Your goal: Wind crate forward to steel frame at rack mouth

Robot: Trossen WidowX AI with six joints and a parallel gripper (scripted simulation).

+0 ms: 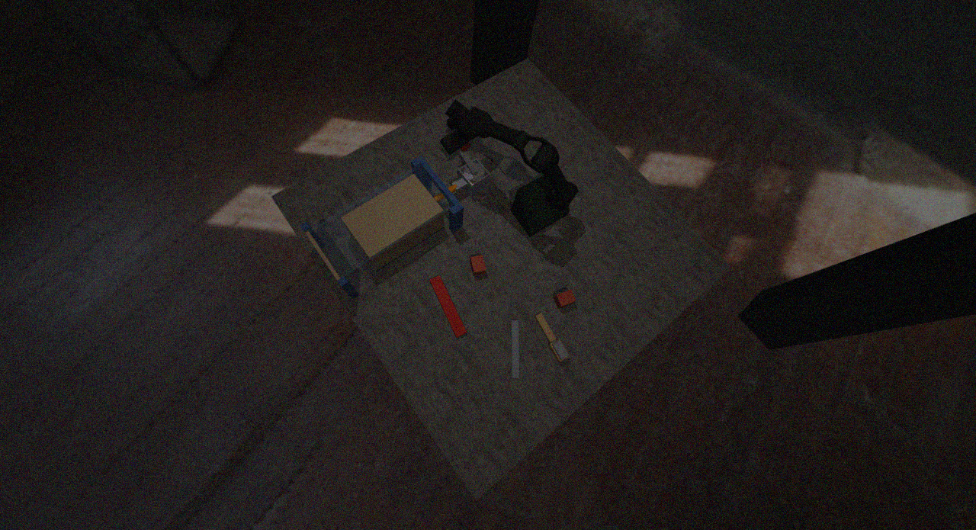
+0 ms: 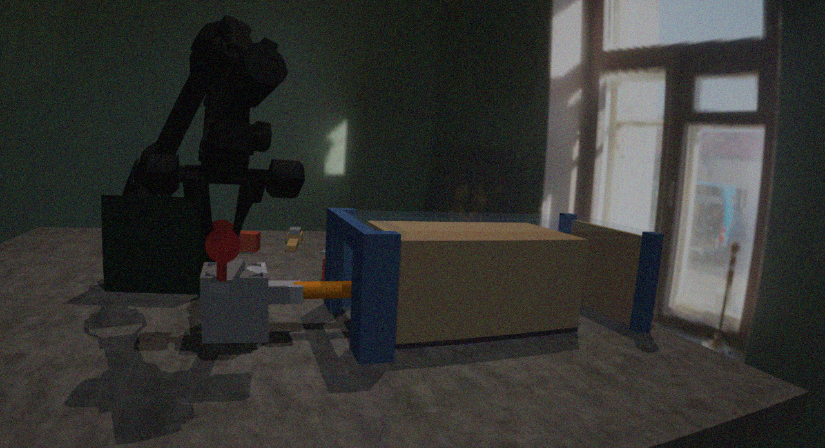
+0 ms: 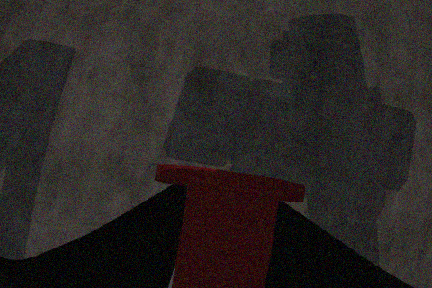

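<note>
My gripper tip is now 6 cm to the right of the crank handle and 4 cm above it. Also, from my gripper tip: blue frame: 17 cm ahead, 12 cm to the left, 4 cm below; then grey winch: 11 cm to the left, 11 cm below; then red knob: 2 cm to the left, 1 cm below.
</note>
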